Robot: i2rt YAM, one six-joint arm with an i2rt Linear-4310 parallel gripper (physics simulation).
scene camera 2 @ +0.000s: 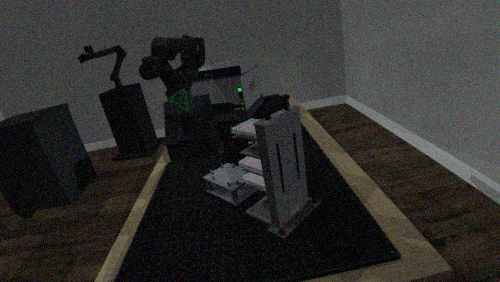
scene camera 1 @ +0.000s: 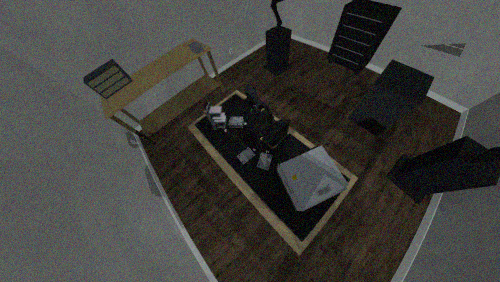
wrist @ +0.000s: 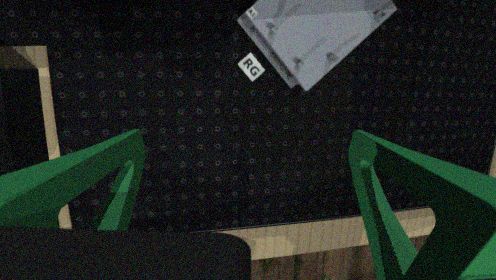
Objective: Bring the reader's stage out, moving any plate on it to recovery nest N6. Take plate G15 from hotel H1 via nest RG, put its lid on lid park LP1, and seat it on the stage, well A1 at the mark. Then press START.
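Seen in the pictures: gripper, fingertip midpoint: (scene camera 2: 190,110) (scene camera 1: 247,109) (wrist: 247,141); arm's base at its link origin: (scene camera 2: 186,121) (scene camera 1: 275,126).
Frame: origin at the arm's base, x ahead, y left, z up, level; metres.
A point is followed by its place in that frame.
Note:
My gripper (wrist: 247,141) @[x 0.120, y -0.274, z 0.119 m] (scene camera 2: 181,101) is open and empty, its green fingers wide apart above the black board. Nest RG (wrist: 325,40) @[x 0.201, y -0.408, z -0.098 m] (scene camera 2: 227,180) @[x 0.232, y -0.437, z -0.098 m] (scene camera 1: 236,122) @[x 0.244, y -0.379, z -0.099 m] is a pale raised platform with small pegs, beyond the fingertips in the wrist view. No plate shows on it. Its RG label (wrist: 251,67) @[x 0.159, y -0.333, z -0.158 m] lies beside it. The grey hotel (scene camera 2: 285,172) @[x 0.424, y -0.601, z -0.001 m] stands beside the nest, with several pale plates on its shelves, the top one (scene camera 2: 244,129) @[x 0.333, y -0.539, z 0.111 m] highest. I cannot read which is G15. The pale reader (scene camera 1: 307,182) @[x 0.223, y 0.570, z 0.175 m] (scene camera 2: 220,85) @[x 0.138, y 0.362, z 0.079 m] shows a green light (scene camera 2: 239,90) @[x 0.247, y 0.329, z 0.037 m]. Its stage cannot be made out.
Two flat pale fixtures (scene camera 1: 246,155) @[x 0.391, y 0.003, z -0.149 m] (scene camera 1: 265,160) @[x 0.276, y 0.172, z -0.146 m] lie between hotel and reader; their labels are unreadable. The black board (scene camera 2: 210,240) @[x 0.194, y -0.650, z -0.158 m] has a wooden border (scene camera 2: 360,187) @[x 0.665, y -0.475, z -0.171 m] (wrist: 310,237) @[x -0.114, y -0.475, z -0.171 m]. A dark object (scene camera 2: 272,105) @[x 0.416, y -0.597, z 0.181 m] shows behind the hotel. A wooden bench (scene camera 1: 145,75) and dark cabinets stand away from the table.

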